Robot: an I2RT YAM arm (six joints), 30 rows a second.
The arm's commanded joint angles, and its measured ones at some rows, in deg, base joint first. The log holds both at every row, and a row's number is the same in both.
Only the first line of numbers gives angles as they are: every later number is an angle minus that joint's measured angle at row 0.
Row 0, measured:
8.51 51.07 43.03 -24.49 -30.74 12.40
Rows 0 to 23, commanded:
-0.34 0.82 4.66 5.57 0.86 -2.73
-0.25 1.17 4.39 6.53 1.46 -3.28
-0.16 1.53 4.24 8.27 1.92 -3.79
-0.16 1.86 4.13 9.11 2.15 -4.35
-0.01 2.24 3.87 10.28 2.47 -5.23
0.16 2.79 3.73 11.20 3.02 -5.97
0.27 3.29 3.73 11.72 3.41 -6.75
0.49 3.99 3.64 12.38 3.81 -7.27
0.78 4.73 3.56 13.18 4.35 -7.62
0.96 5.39 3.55 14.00 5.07 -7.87
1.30 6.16 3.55 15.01 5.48 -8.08
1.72 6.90 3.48 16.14 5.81 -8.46
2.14 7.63 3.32 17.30 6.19 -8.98
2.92 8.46 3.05 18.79 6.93 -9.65
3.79 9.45 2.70 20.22 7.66 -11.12
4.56 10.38 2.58 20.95 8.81 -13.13
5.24 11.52 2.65 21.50 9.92 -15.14
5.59 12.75 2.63 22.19 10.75 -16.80
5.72 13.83 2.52 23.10 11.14 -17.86
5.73 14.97 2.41 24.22 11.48 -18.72
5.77 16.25 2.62 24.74 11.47 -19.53
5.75 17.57 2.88 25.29 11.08 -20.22
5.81 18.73 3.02 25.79 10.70 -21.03
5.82 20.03 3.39 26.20 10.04 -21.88
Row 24, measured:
5.49 17.48 0.00 22.49 9.66 -16.28
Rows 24 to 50, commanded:
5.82 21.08 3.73 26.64 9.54 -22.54
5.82 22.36 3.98 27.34 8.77 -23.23
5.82 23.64 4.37 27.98 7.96 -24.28
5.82 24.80 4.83 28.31 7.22 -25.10
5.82 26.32 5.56 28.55 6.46 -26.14
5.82 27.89 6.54 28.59 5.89 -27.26
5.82 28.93 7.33 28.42 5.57 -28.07
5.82 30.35 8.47 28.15 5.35 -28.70
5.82 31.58 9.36 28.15 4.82 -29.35
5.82 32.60 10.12 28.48 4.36 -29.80
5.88 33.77 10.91 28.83 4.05 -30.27
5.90 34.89 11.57 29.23 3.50 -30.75
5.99 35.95 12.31 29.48 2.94 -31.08
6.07 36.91 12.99 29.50 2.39 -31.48
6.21 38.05 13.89 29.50 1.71 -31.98
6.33 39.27 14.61 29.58 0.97 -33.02
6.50 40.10 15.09 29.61 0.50 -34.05
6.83 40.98 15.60 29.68 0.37 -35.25
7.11 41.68 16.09 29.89 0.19 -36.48
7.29 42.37 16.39 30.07 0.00 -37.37
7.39 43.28 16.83 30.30 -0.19 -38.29
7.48 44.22 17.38 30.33 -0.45 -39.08
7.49 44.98 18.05 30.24 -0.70 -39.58
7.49 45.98 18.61 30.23 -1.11 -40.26
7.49 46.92 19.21 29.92 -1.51 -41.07
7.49 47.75 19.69 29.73 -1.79 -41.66
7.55 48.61 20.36 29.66 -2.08 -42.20
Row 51, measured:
7.19 46.82 14.36 29.66 0.70 -37.31
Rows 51 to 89, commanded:
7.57 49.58 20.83 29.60 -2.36 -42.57
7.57 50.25 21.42 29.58 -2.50 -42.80
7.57 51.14 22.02 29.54 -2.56 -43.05
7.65 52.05 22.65 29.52 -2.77 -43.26
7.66 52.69 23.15 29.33 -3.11 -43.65
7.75 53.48 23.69 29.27 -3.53 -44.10
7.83 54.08 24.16 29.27 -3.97 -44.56
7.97 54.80 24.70 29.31 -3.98 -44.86
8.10 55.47 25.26 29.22 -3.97 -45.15
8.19 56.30 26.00 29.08 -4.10 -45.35
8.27 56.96 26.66 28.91 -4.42 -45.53
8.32 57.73 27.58 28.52 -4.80 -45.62
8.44 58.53 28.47 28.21 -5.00 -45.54
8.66 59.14 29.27 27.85 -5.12 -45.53
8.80 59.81 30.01 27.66 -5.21 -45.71
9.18 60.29 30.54 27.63 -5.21 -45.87
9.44 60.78 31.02 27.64 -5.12 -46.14
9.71 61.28 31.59 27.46 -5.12 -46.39
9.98 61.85 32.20 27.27 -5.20 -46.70
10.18 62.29 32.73 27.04 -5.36 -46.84
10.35 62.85 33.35 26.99 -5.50 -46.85
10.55 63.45 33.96 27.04 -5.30 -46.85
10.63 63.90 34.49 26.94 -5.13 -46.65
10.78 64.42 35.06 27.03 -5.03 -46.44
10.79 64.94 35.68 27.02 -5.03 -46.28
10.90 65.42 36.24 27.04 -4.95 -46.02
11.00 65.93 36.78 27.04 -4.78 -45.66
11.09 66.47 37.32 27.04 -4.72 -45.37
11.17 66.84 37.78 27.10 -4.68 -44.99
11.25 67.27 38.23 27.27 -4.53 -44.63
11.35 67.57 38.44 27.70 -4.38 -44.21
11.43 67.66 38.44 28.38 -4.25 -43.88
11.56 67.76 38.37 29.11 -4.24 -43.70
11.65 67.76 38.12 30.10 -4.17 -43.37
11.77 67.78 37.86 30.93 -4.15 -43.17
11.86 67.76 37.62 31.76 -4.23 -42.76
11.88 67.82 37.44 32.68 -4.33 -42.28
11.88 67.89 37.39 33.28 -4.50 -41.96
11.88 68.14 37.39 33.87 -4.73 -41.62
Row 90, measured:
11.28 67.23 33.63 30.82 -3.17 -41.96
